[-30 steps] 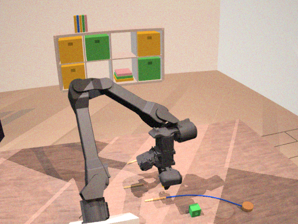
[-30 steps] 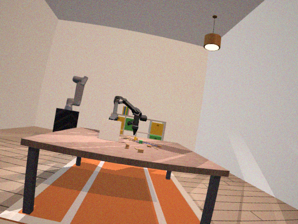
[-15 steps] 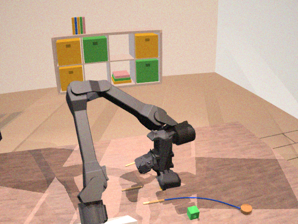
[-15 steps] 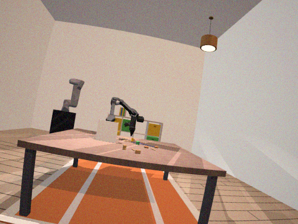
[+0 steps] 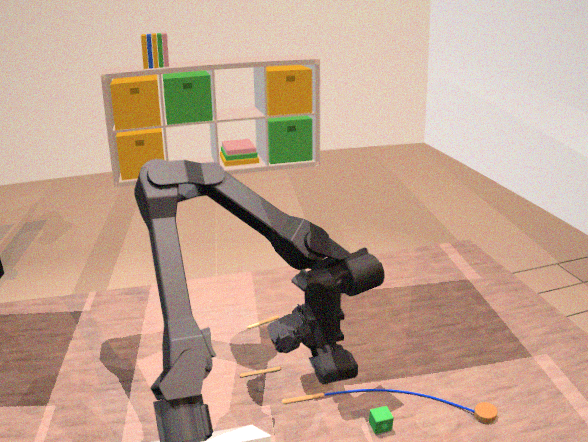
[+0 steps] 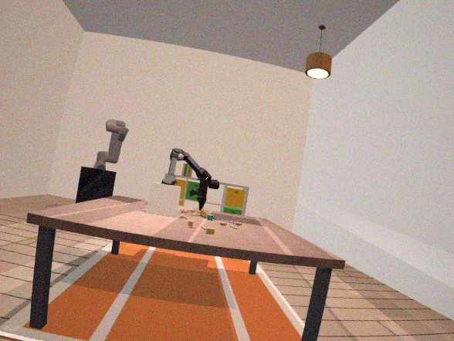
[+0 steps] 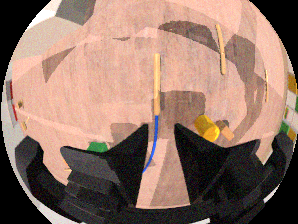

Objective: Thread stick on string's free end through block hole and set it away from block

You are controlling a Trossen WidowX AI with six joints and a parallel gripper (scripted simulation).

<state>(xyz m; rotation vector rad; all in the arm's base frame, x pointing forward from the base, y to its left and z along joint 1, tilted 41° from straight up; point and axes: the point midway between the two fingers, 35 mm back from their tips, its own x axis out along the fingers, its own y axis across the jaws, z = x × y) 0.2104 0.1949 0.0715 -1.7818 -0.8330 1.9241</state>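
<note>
Now: gripper tip 4 cm above the thin wooden stick, 2 cm past it and 1 cm to the left of it. Also, from my gripper tip: green block (9 cm to the right, 8 cm ahead, 2 cm below); orange disc (22 cm to the right, 17 cm ahead, 3 cm below); yellow cylinder (7 cm to the left, 2 cm below, 1 cm ahead).
</note>
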